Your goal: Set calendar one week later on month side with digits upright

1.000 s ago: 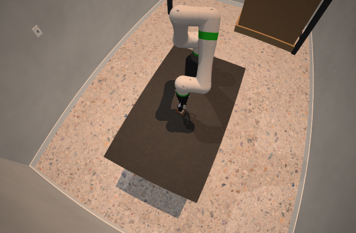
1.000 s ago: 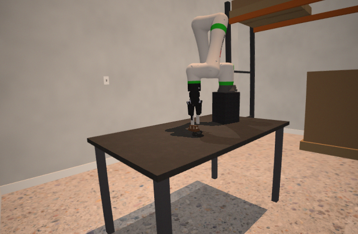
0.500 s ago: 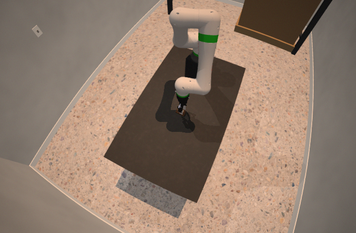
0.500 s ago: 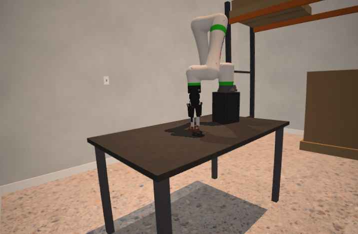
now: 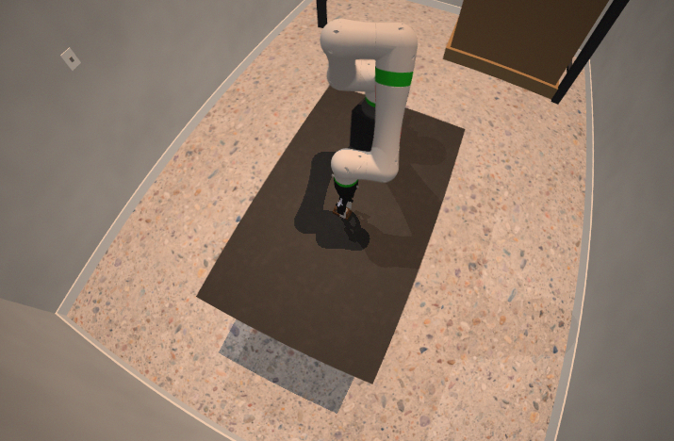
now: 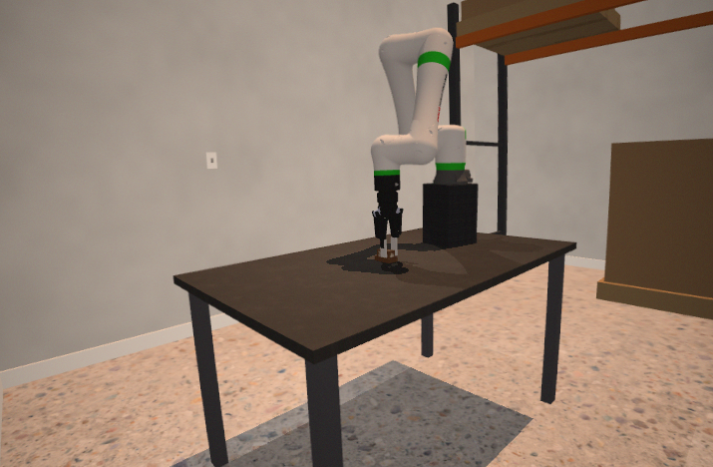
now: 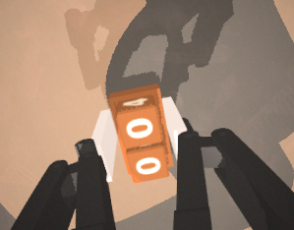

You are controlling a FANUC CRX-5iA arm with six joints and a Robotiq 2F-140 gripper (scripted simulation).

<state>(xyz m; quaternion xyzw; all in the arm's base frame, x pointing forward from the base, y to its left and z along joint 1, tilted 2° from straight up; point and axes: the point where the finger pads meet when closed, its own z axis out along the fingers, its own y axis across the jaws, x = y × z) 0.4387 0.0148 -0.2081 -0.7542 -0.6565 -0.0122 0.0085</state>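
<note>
Right now the brown tray is 20 mm to the right of my hand and 40 mm below it.
</note>
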